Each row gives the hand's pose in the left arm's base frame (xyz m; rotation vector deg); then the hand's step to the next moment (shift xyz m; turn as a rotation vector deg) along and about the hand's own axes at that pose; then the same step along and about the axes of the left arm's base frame.
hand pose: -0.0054 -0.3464 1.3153 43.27 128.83 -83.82
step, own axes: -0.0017 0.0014 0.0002 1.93 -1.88 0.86
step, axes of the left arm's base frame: 0.0022 -0.0001 -0.0002 -2.67 -0.93 -0.05
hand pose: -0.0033 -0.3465 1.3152 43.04 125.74 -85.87
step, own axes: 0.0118 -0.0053 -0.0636 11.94 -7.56 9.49
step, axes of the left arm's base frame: -0.0132 0.0603 0.0200 -13.96 -8.46 -4.82
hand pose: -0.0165 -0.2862 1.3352 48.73 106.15 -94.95
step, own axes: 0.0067 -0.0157 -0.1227 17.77 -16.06 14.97
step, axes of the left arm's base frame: -0.0118 0.1215 0.0212 -24.35 -13.73 -4.04
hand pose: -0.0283 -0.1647 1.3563 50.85 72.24 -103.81
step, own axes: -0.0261 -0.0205 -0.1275 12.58 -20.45 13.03
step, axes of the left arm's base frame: 0.0106 0.1313 -0.0039 -25.41 -9.86 1.79
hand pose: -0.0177 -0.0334 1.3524 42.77 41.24 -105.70
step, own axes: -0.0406 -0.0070 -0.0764 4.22 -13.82 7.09
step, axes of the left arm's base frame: 0.0204 0.0827 -0.0167 -15.46 -2.96 3.36
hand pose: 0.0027 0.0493 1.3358 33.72 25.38 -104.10
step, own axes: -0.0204 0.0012 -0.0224 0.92 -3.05 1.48
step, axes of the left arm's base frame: 0.0103 0.0279 -0.0060 -3.39 -0.60 0.68
